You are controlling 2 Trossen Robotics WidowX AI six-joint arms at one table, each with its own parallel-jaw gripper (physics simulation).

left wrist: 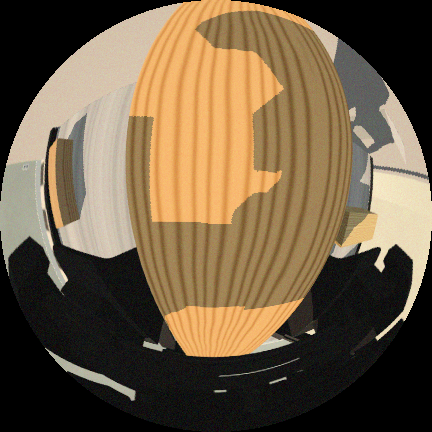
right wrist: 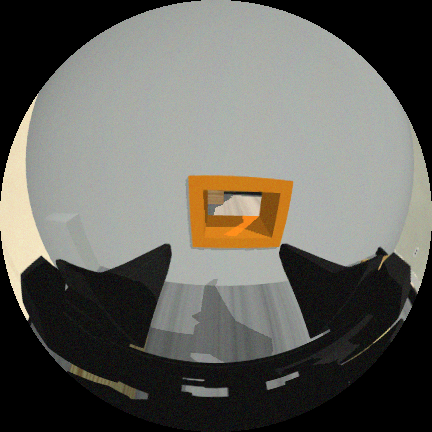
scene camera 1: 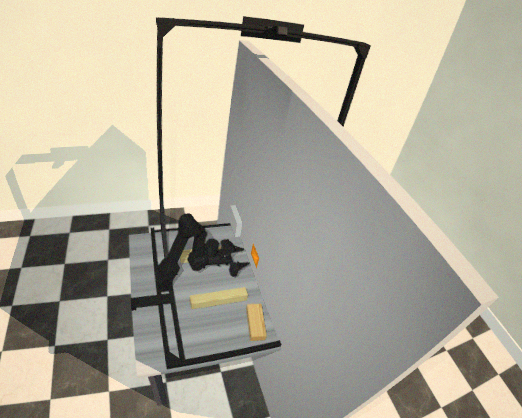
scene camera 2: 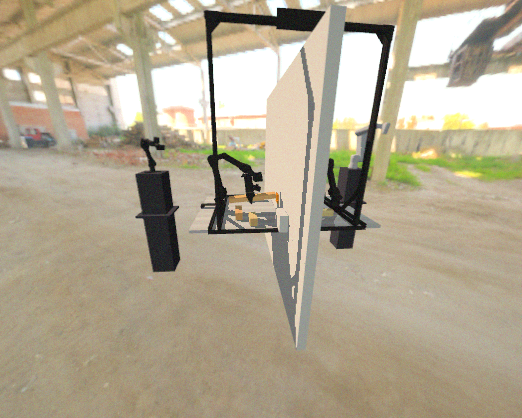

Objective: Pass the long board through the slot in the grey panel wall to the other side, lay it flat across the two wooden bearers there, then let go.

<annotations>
same spot on grey panel wall: (right wrist: 107, 166) = (scene camera 1: 248, 227)
</annotations>
